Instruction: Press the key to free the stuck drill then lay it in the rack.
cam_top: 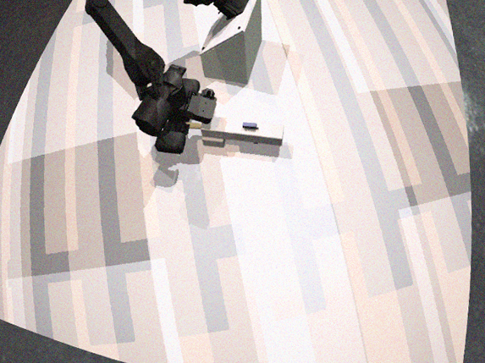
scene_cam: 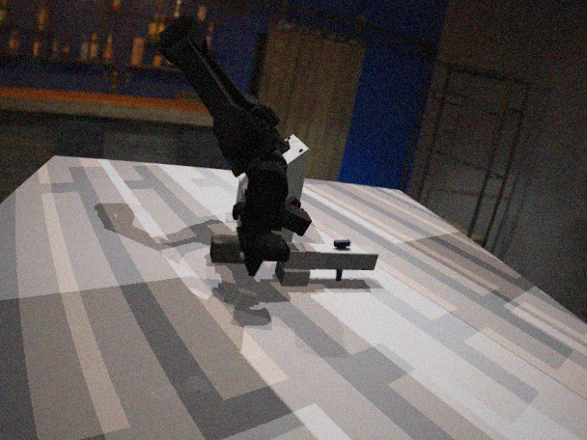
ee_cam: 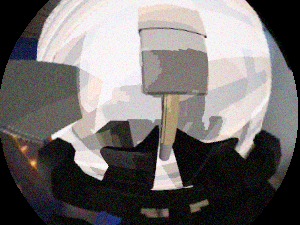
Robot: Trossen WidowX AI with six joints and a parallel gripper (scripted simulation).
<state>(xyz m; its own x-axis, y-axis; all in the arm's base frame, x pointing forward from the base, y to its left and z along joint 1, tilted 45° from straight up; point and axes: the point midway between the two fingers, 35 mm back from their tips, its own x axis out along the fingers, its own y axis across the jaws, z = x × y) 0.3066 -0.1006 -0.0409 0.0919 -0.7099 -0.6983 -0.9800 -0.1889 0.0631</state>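
Now: the drill 4 cm to the left of my gripper tip, 4 cm above it and 1 cm behind it. From my gripper tip the other things lie so: key 16 cm to the left, 4 cm above, 3 cm behind; then block 14 cm to the left, 3 cm behind, 3 cm above; then slotted rack 7 cm behind, 4 cm to the right, 1 cm above.
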